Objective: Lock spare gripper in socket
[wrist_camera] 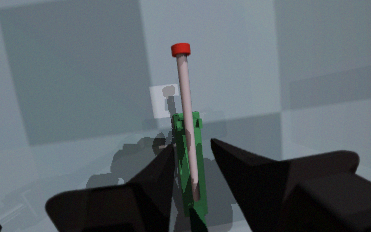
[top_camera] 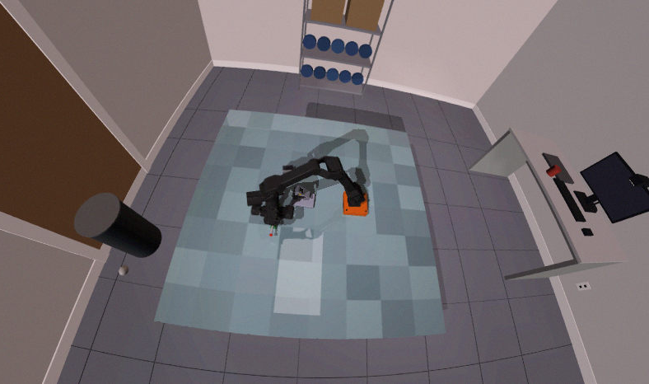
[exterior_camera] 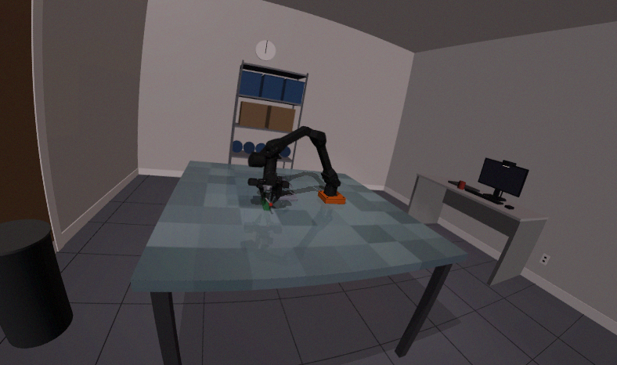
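My gripper tip is now 40 mm to the left of the green bracket and 10 mm above it. Round my gripper tip: grey mount: 130 mm behind, 140 mm to the right, 20 mm above; spare gripper: 50 mm behind, 270 mm to the right, 10 mm below.
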